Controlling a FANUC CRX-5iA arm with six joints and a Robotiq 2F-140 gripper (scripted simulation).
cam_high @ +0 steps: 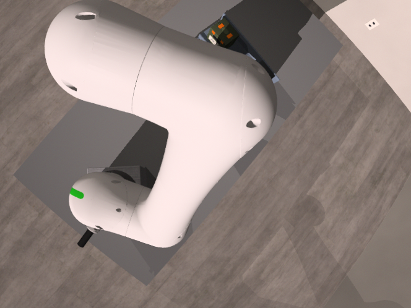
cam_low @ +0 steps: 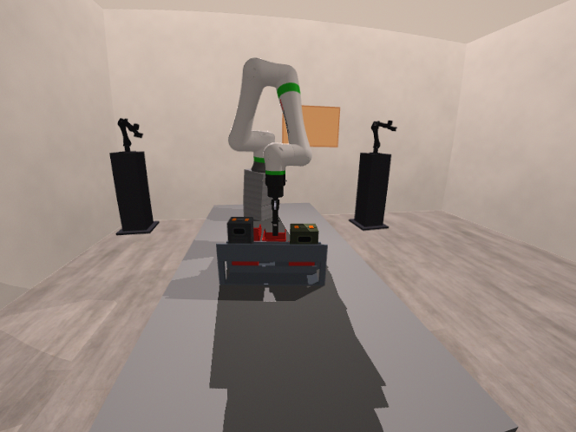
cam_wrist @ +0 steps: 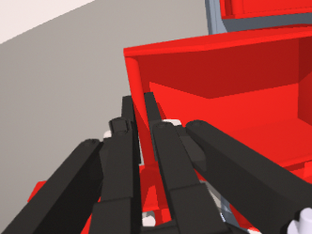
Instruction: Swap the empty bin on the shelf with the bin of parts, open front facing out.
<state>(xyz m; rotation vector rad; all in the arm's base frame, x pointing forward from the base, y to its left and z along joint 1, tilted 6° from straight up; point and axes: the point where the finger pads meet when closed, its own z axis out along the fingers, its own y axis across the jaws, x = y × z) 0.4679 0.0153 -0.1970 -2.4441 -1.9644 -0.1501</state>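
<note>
The grey disc lies 11 cm to the right of my hand, 7 cm below it and 3 cm behind it. The rest, counted from my hand: grey shelf 20 cm ahead, 4 cm to the right, 2 cm below; then grey part 22 cm ahead, 6 cm below, 4 cm to the left.
</note>
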